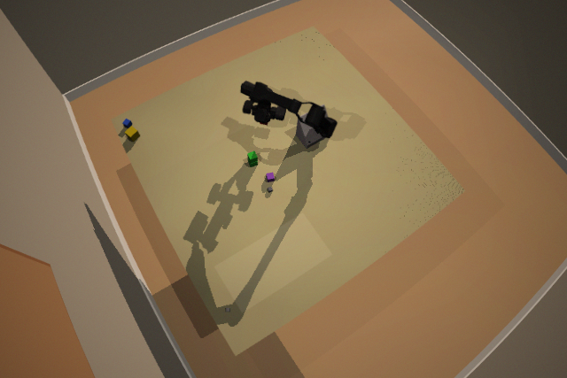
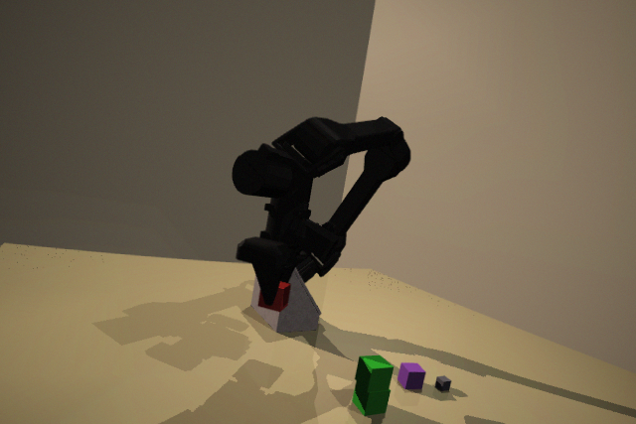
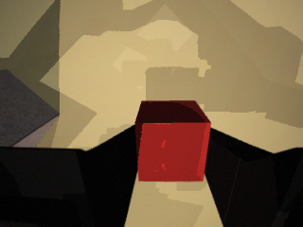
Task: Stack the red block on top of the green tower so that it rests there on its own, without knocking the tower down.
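Now: gripper tip 210 mm to the right of the purple block, 130 mm short of it and 100 mm above it. Round my gripper tip: red block (10 mm above); then small dark grey block (250 mm to the left, 160 mm ahead, 100 mm below); then yellow block (520 mm ahead, 400 mm to the right, 90 mm below).
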